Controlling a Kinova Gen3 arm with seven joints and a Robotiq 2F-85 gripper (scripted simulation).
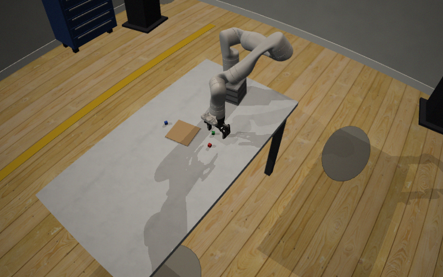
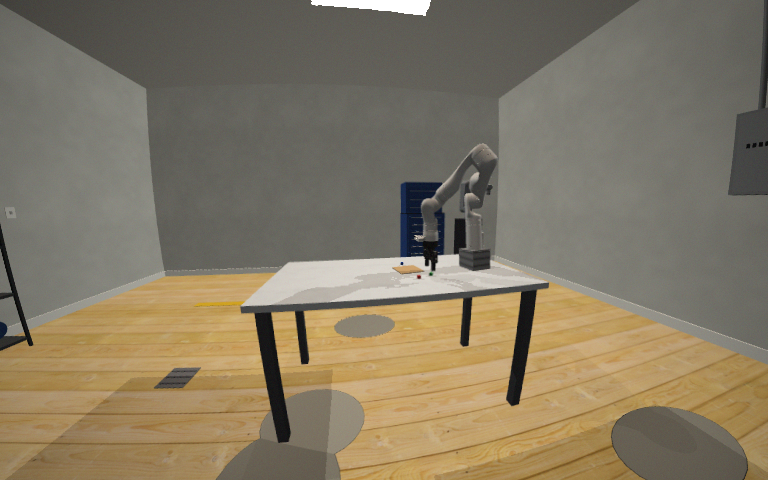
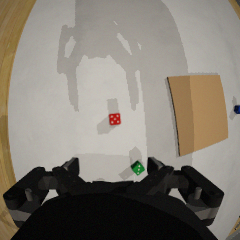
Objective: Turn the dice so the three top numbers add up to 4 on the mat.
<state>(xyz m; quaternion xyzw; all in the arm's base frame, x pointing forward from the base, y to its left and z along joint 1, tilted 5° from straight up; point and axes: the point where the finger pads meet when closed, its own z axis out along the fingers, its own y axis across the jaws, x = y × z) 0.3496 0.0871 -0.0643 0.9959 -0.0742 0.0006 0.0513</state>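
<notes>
The red die is 6 cm ahead of my hand, 1 cm to the right of it and 5 cm below it. From my hand the other things lie so: blue die: 3 cm ahead, 30 cm to the right, 5 cm below; then tan mat: 4 cm ahead, 18 cm to the right, 5 cm below; then green die: 3 cm behind, 4 cm to the right, 5 cm below.
</notes>
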